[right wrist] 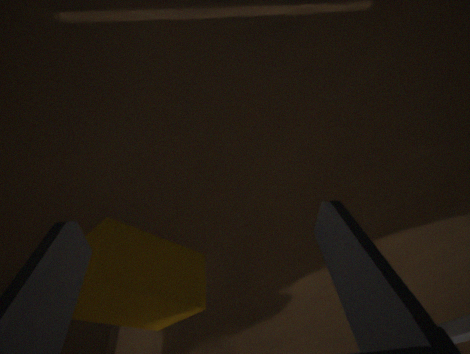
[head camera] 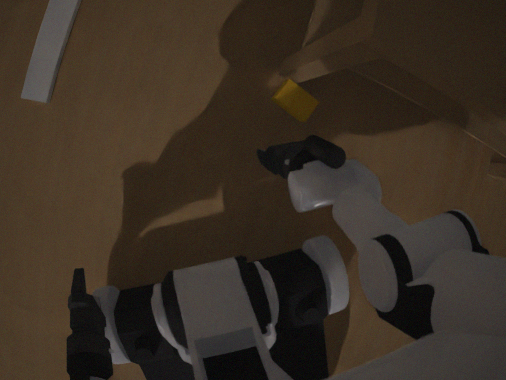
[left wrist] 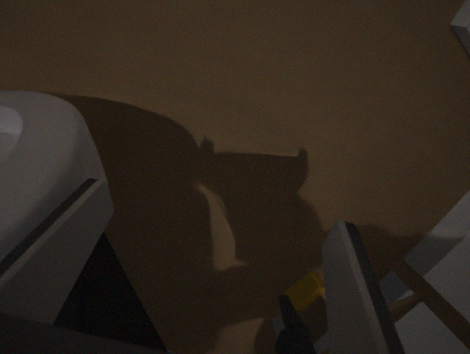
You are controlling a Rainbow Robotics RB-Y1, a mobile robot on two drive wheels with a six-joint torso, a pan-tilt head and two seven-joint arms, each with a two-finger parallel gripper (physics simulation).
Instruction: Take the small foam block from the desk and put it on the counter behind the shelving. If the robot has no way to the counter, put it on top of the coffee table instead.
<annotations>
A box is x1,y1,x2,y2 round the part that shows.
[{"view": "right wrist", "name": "my right gripper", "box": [0,200,460,353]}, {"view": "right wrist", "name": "yellow foam block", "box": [72,217,205,330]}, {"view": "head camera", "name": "my left gripper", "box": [67,268,113,359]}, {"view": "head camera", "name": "my right gripper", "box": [257,140,304,180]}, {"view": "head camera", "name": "yellow foam block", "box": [271,79,318,121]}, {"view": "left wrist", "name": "yellow foam block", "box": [283,272,324,309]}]
</annotations>
